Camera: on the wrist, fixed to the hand. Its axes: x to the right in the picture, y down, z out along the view.
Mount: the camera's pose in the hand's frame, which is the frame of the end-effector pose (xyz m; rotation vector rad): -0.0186 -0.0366 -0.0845 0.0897 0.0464 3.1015
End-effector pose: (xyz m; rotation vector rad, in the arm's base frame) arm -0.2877 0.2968 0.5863 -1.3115 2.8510 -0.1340
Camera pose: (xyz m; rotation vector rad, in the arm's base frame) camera -0.2509 0.2937 0.6727 2.7546 1.3272 -0.1011
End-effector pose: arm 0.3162 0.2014 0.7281 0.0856 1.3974 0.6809
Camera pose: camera 0.2523 0.1347 0.7111 -1.7130 0.0184 -1.8541
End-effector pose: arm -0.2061 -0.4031 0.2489 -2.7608 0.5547 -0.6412
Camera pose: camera -0.2497 -0.3757 0.3275 0.4884 2.5817 0.2793
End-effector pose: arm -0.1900 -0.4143 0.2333 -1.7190 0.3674 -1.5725
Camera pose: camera -0.2833 -0.4060 0.2409 0.3447 1.5139 0.8101
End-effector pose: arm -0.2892 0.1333 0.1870 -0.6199 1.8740 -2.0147
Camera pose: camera -0.3147 0.2183 0.2178 1.4821 0.4702 0.2758
